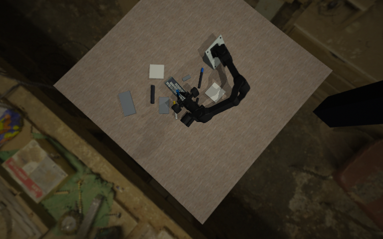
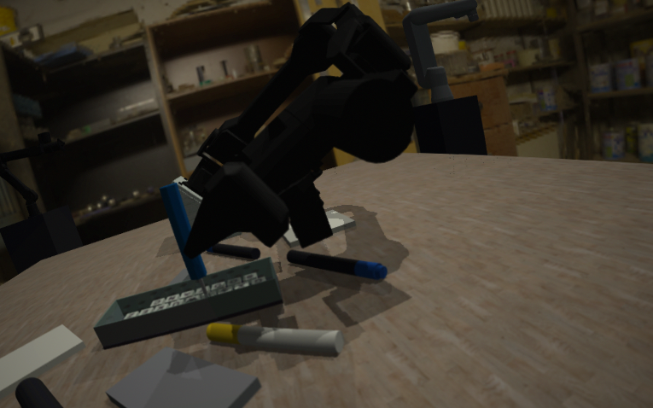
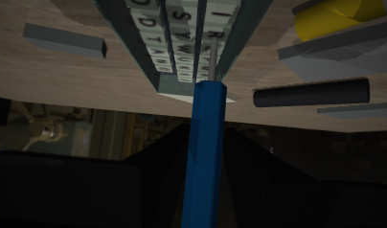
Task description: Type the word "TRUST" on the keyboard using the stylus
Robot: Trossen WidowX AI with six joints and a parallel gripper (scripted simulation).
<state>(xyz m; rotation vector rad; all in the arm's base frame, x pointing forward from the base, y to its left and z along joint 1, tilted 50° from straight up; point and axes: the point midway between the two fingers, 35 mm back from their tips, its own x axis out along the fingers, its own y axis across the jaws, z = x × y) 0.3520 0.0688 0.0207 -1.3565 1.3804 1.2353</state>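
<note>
Now: gripper tip 10 mm above the blue stylus. From my gripper tip the other things lie so: yellow-capped marker (70 mm ahead, 40 mm to the left, 60 mm below).
</note>
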